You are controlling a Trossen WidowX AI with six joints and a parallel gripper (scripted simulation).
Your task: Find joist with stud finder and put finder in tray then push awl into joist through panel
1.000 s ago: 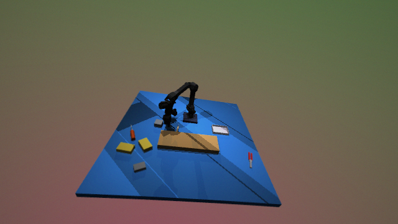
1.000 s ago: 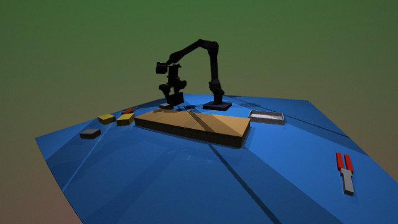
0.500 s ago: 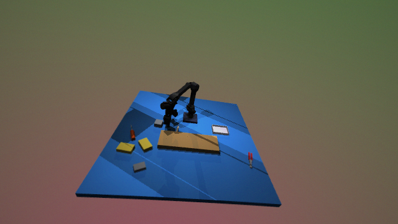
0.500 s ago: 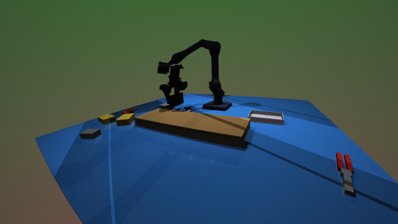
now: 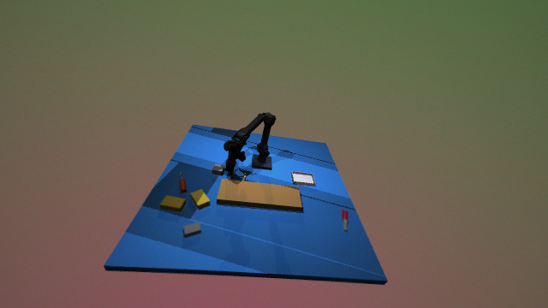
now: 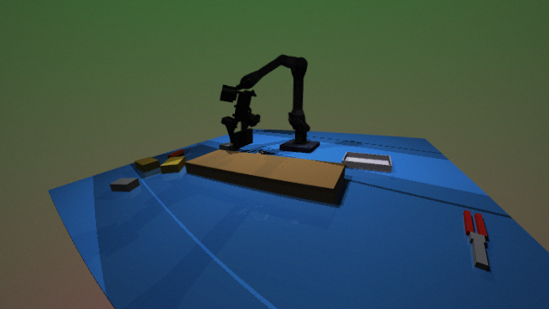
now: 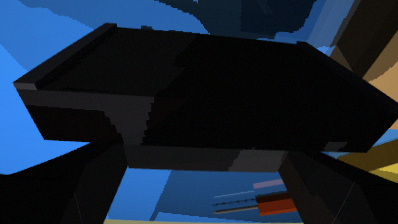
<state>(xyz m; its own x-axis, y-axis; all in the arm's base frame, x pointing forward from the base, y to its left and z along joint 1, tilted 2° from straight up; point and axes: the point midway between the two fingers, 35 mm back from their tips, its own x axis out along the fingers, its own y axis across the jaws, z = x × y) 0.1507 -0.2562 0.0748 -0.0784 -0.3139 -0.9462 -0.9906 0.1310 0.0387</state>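
The stud finder is 10 mm to the left of my gripper tip and 10 mm behind it. The rest, counted from my gripper tip: grey block: 60 mm to the right, 60 mm below, 20 mm behind; then grey tray: 560 mm to the left, 60 mm below, 50 mm ahead.
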